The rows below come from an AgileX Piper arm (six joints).
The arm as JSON. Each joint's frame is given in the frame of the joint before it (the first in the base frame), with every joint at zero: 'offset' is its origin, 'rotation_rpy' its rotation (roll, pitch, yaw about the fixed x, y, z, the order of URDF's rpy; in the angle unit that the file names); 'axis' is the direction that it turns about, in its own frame. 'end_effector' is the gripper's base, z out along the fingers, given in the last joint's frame.
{
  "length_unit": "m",
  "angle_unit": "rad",
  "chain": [
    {
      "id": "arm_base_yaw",
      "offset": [
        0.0,
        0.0,
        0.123
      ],
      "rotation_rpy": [
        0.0,
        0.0,
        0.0
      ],
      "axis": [
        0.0,
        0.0,
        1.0
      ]
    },
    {
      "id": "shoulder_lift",
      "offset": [
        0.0,
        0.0,
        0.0
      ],
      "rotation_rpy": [
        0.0,
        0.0,
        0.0
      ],
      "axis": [
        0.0,
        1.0,
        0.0
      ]
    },
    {
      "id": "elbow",
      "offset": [
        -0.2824,
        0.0,
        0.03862
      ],
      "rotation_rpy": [
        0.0,
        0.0,
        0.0
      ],
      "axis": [
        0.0,
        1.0,
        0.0
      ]
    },
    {
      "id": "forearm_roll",
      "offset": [
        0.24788,
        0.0,
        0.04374
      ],
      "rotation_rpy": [
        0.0,
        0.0,
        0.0
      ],
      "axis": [
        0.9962,
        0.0,
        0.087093
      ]
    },
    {
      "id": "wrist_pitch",
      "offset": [
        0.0,
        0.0,
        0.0
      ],
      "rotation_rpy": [
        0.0,
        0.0,
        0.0
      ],
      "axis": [
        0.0,
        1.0,
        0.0
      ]
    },
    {
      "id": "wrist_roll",
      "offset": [
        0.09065,
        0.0,
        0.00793
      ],
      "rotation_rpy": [
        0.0,
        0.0,
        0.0
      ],
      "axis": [
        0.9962,
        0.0,
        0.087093
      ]
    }
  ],
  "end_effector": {
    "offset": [
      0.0,
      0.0,
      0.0
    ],
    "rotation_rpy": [
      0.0,
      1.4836,
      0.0
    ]
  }
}
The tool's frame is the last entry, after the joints.
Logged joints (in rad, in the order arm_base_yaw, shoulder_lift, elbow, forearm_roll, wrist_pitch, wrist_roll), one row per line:
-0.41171, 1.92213, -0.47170, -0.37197, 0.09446, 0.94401
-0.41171, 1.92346, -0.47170, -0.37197, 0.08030, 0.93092
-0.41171, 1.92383, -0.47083, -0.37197, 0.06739, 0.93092
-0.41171, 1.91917, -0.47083, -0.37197, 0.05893, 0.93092
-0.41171, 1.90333, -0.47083, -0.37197, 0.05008, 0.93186
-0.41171, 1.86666, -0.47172, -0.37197, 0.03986, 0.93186
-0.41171, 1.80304, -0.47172, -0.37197, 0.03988, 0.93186
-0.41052, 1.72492, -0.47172, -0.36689, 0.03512, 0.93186
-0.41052, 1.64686, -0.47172, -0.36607, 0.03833, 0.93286
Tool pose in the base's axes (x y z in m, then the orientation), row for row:
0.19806, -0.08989, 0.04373, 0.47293, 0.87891, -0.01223, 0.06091
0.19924, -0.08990, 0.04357, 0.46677, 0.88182, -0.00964, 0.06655
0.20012, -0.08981, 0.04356, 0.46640, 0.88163, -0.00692, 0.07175
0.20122, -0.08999, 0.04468, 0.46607, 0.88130, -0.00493, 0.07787
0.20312, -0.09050, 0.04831, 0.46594, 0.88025, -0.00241, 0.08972
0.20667, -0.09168, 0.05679, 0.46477, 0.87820, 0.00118, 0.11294
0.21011, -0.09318, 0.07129, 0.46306, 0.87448, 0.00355, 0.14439
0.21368, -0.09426, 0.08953, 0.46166, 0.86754, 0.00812, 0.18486
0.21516, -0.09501, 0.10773, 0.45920, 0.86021, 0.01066, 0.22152
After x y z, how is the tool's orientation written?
As a quaternion, x y z w.
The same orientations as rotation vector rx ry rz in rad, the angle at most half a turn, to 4 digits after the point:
1.4308, 2.6590, -0.0370
1.4073, 2.6588, -0.0291
1.4019, 2.6499, -0.0208
1.3958, 2.6393, -0.0148
1.3857, 2.6178, -0.0072
1.3636, 2.5766, 0.0035
1.3345, 2.5203, 0.0102
1.3011, 2.4450, 0.0229
1.2690, 2.3772, 0.0295

